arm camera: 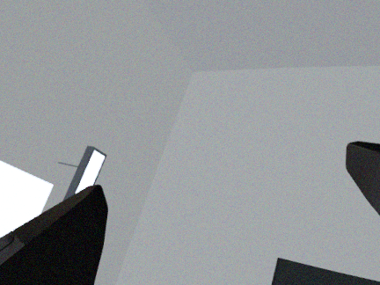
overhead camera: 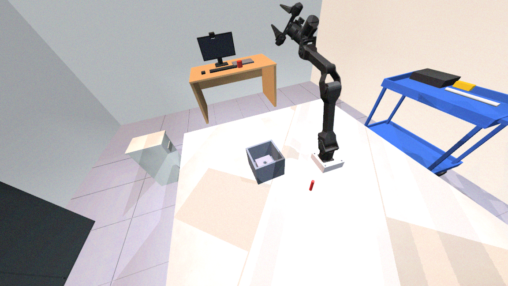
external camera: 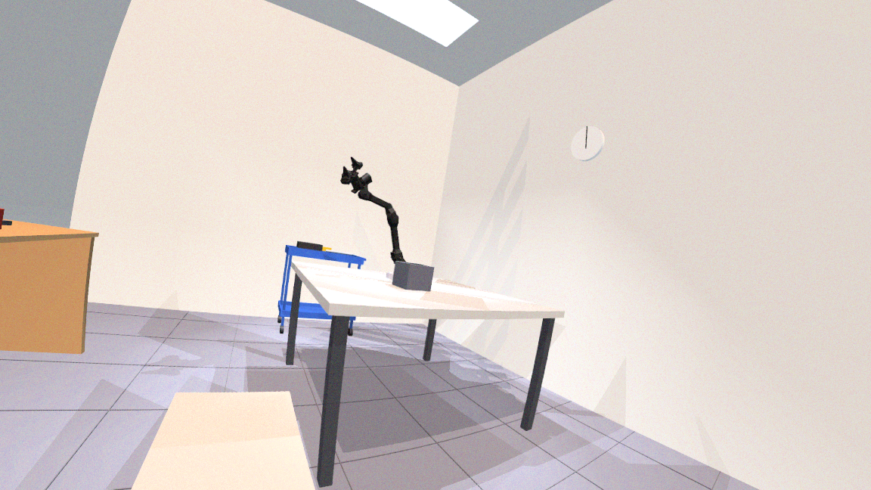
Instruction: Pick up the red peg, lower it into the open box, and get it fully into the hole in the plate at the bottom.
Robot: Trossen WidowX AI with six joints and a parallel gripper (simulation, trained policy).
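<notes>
My gripper tip is 20 mm short of the red peg, 620 mm to the right of it and 620 mm above it. The rest, counted from my gripper tip: plate: 210 mm ahead, 430 mm to the left, 610 mm below.
</notes>
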